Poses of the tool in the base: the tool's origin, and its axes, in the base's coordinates. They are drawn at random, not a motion.
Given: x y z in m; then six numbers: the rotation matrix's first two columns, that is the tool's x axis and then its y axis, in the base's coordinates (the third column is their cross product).
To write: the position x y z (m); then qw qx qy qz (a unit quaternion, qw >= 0). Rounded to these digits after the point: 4 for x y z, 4 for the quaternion.
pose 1, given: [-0.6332 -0.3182 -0.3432 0.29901 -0.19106 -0.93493 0.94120 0.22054 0.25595]
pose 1, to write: [-0.6332 -0.3182 -0.3432 0.6643 0.4563 0.4110 -0.4261]
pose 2, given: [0.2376 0.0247 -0.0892 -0.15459 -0.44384 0.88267 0.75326 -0.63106 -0.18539]
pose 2, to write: [0.2376 0.0247 -0.0892 0.4019 -0.5110 -0.1514 -0.7446]
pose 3, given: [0.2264 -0.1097 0.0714 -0.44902 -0.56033 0.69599 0.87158 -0.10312 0.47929]
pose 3, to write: [0.2264 -0.1097 0.0714 0.4956 -0.1728 -0.4503 -0.7223]
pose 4, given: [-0.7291 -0.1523 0.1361 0.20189 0.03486 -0.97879 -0.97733 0.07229 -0.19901]
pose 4, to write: [-0.7291 -0.1523 0.1361 0.5751 -0.5198 0.4532 0.4400]
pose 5, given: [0.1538 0.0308 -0.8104 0.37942 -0.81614 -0.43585 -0.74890 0.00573 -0.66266]
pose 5, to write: [0.1538 0.0308 -0.8104 0.4405 -0.7040 0.5557 -0.0382]
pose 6, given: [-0.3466 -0.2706 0.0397 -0.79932 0.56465 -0.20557 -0.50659 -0.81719 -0.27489]
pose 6, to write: [-0.3466 -0.2706 0.0397 0.2840 -0.1402 -0.1035 0.9428]
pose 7, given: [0.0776 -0.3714 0.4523 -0.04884 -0.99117 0.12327 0.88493 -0.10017 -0.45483]
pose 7, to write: [0.0776 -0.3714 0.4523 0.6582 -0.2057 0.1291 -0.7126]
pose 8, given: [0.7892 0.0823 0.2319 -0.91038 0.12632 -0.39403 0.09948 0.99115 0.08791]
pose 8, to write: [0.7892 0.0823 0.2319 0.2036 0.0578 0.9768 0.0330]
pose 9, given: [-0.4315 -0.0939 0.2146 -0.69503 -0.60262 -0.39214 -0.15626 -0.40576 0.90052]
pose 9, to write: [-0.4315 -0.0939 0.2146 0.1475 0.3616 -0.5247 -0.7564]
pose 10, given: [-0.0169 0.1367 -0.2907 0.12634 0.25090 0.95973 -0.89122 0.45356 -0.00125]
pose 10, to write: [-0.0169 0.1367 -0.2907 0.6821 0.3130 -0.5114 0.4186]
